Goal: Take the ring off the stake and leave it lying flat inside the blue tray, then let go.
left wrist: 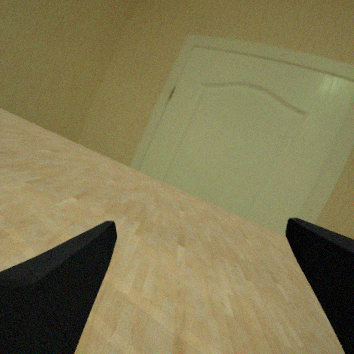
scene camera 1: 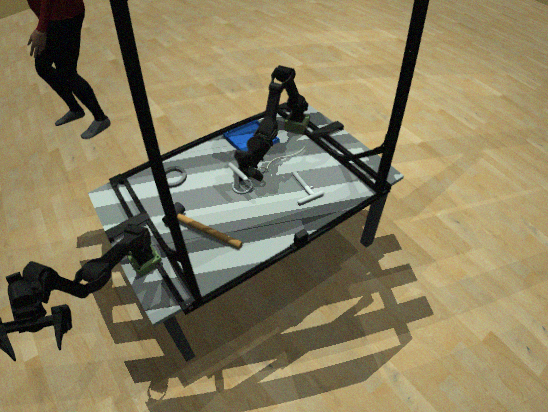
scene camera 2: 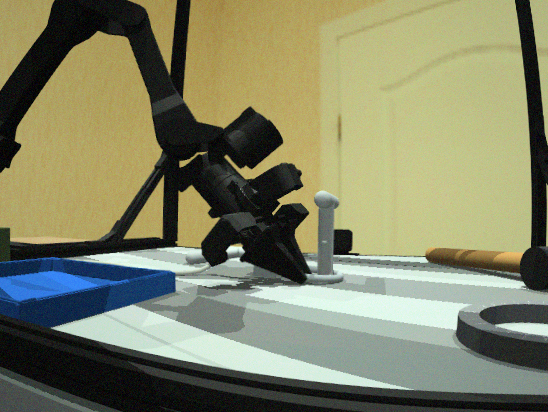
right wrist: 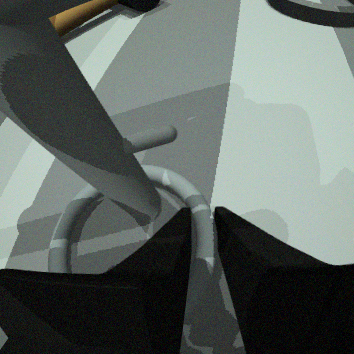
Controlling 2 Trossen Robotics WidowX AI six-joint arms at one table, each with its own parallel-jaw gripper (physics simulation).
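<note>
The light grey ring lies low around the foot of the upright stake, which has a crossbar at its top. My right gripper is down at the table beside the stake. Its fingers are closed on the ring's near side, one fingertip inside the ring and one outside. The blue tray stands behind the right arm in scene camera 1 and at the left in scene camera 2. My left gripper is wide open and empty, out past the table's edge.
A dark flat ring lies on the table. A hammer with a wooden handle and a white T-shaped piece lie nearby. A thin pale cord lies beside the right arm. Black frame posts rise at the table's ends.
</note>
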